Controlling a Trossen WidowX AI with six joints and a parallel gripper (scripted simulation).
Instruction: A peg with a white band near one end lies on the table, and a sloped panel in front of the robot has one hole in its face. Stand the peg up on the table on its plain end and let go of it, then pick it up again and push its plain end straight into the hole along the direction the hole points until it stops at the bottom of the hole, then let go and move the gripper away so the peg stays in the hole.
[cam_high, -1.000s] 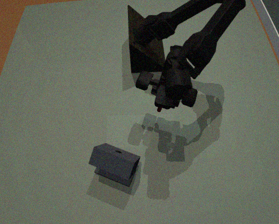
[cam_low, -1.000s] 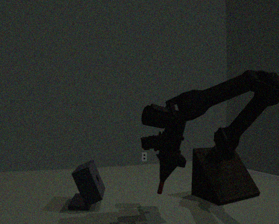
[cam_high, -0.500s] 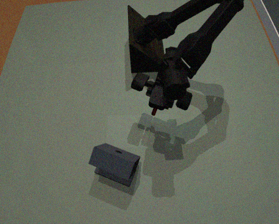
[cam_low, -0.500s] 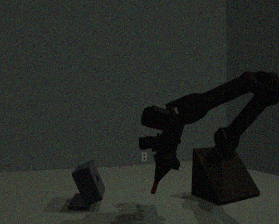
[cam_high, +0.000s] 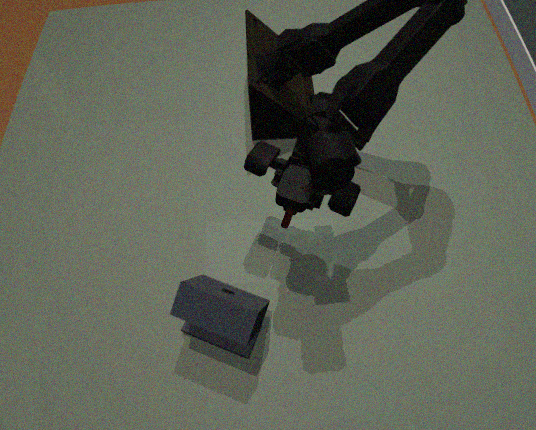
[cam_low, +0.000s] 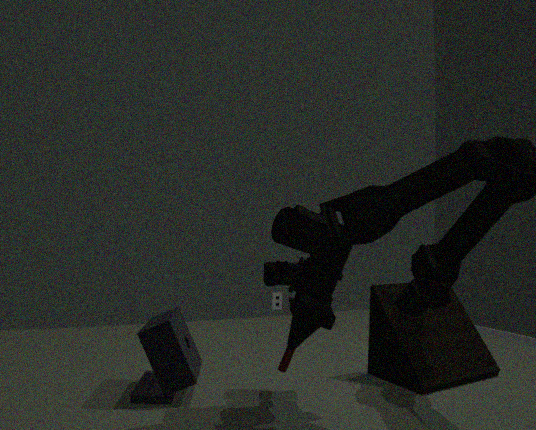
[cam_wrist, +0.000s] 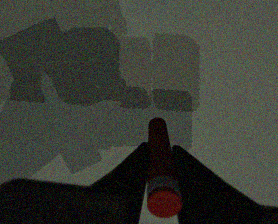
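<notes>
Now: gripper tip 150 mm short of the sloped panel, 140 mm to the left of it and 20 mm above it. Round my gripper tip: red peg (10 mm to the left, 10 mm behind, 10 mm above).
</notes>
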